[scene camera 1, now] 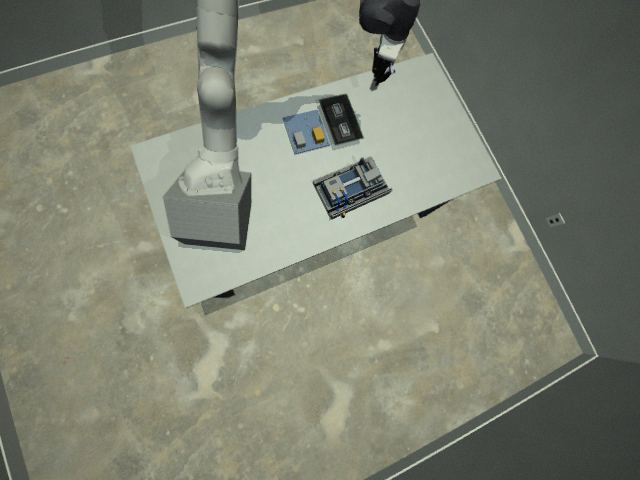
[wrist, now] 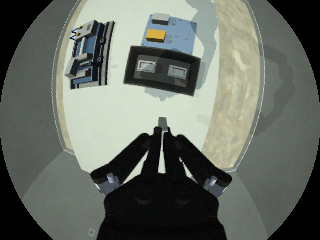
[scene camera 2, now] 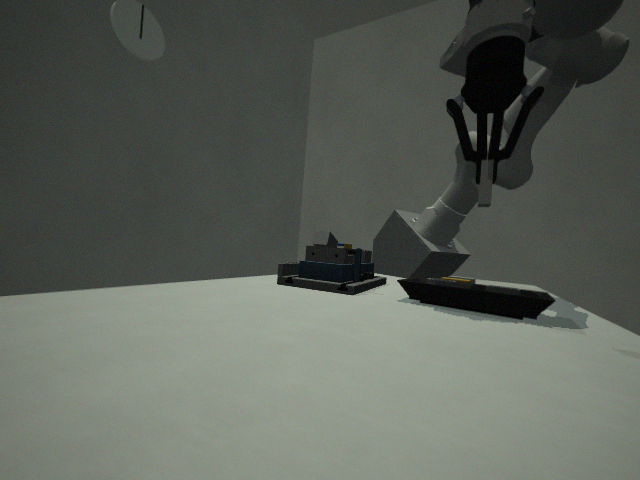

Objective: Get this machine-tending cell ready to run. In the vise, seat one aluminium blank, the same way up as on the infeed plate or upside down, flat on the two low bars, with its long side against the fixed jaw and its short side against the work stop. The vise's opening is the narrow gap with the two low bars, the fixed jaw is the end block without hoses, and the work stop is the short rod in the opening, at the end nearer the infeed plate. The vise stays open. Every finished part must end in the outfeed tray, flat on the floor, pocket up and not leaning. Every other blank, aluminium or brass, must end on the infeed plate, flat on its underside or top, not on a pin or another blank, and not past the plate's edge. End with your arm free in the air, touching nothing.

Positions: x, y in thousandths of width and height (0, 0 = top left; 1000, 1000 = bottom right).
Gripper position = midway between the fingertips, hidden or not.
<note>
I see my gripper (scene camera 2: 757, 428).
My gripper also shows in the wrist view (wrist: 508, 515).
</note>
